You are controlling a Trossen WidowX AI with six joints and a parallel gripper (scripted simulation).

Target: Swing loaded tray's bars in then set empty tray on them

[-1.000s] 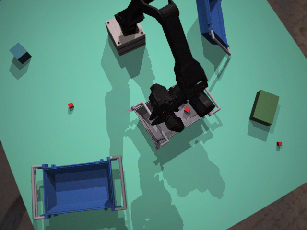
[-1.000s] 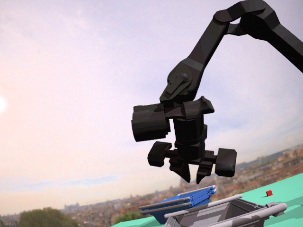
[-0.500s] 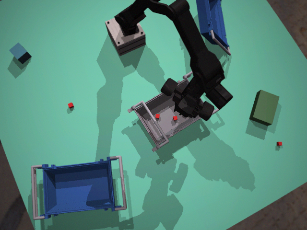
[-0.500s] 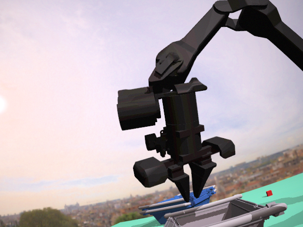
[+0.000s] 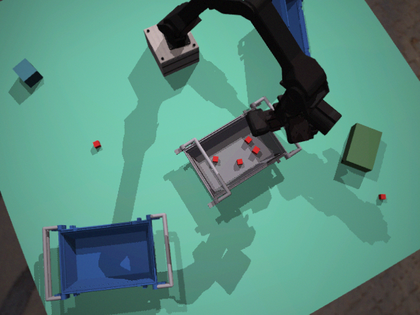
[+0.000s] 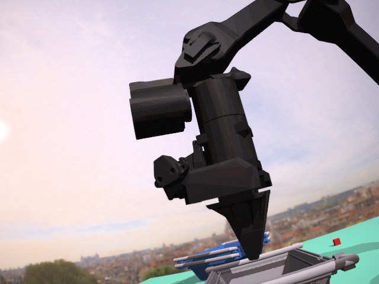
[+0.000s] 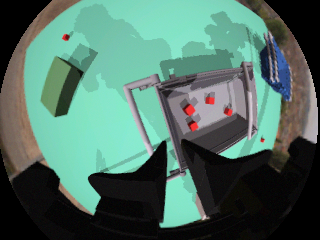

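Right now the blue tray is 300 mm behind my gripper tip, 200 mm to the left of it and 20 mm below it. From my gripper tip the other things lie so: blue-grey cube (440 mm behind, 620 mm to the right, 70 mm below); then green box (130 mm ahead, 240 mm to the left, 70 mm below).
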